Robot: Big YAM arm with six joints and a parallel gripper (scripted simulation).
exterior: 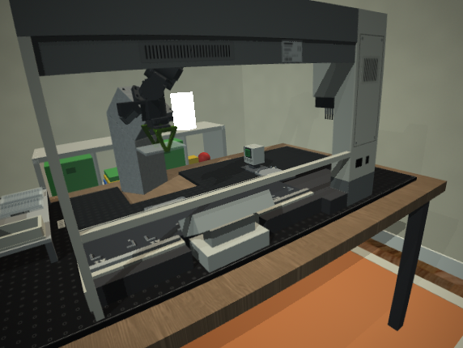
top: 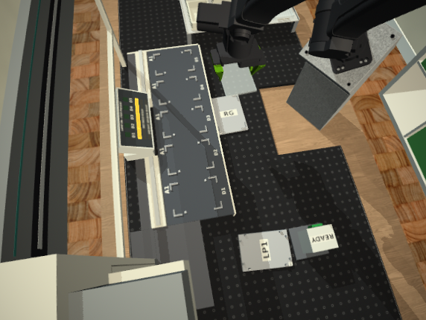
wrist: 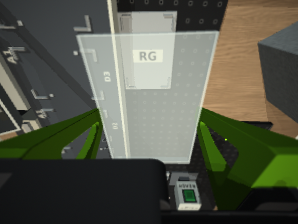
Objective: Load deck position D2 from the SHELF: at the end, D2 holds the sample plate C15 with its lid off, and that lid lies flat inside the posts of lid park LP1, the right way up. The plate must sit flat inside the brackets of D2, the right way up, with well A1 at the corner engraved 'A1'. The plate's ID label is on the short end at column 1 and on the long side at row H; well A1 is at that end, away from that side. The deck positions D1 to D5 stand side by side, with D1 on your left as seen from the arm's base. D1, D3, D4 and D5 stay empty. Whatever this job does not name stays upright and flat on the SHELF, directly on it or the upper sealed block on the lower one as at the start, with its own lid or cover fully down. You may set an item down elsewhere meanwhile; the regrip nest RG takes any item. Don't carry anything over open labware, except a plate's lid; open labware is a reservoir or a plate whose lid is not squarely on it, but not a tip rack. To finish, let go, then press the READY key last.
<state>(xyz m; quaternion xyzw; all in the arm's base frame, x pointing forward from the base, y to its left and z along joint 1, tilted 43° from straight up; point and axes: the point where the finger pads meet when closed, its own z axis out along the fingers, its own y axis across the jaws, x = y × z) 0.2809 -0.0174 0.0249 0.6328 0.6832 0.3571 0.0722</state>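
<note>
The clear plate lid lies right at my hand. The rest, counted from my hand: cream reservoir (12 cm ahead, 40 cm to the right, 14 cm below); regrip nest RG (21 cm below); shelf label (6 cm behind, 34 cm to the right, 21 cm below).
</note>
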